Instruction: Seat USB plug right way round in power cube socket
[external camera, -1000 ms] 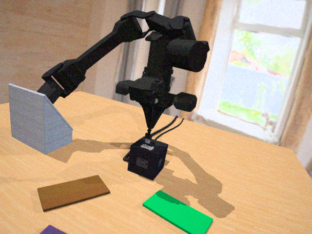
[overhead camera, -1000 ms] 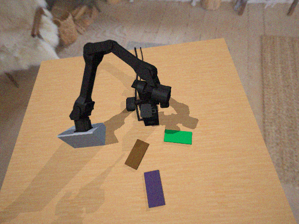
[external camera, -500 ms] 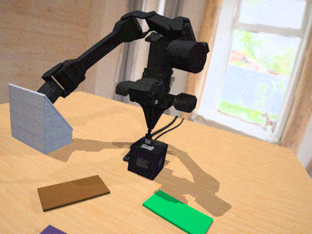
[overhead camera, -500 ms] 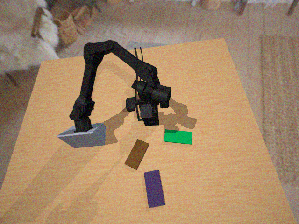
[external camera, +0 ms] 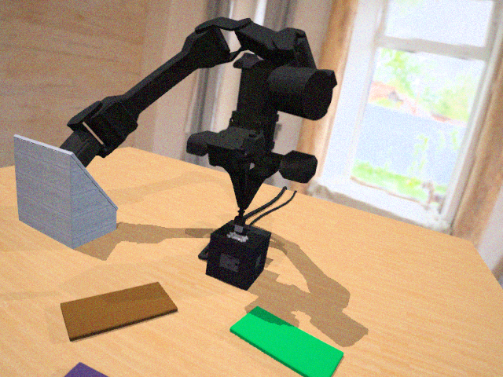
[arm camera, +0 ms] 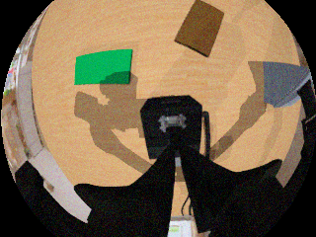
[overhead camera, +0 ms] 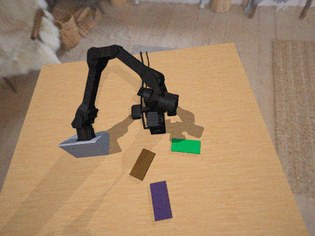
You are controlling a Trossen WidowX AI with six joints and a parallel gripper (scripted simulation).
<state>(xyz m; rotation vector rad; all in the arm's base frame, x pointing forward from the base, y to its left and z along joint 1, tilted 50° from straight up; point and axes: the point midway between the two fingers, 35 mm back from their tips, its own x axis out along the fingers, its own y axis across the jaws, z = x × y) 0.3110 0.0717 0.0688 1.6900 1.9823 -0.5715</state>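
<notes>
Now: gripper tip 60 mm above the light grey socket. Round my gripper tip: grey USB plug (20 mm below); green tile (140 mm ahead, 120 mm below, 90 mm to the right); brown tile (180 mm to the right, 120 mm below, 70 mm behind).
</notes>
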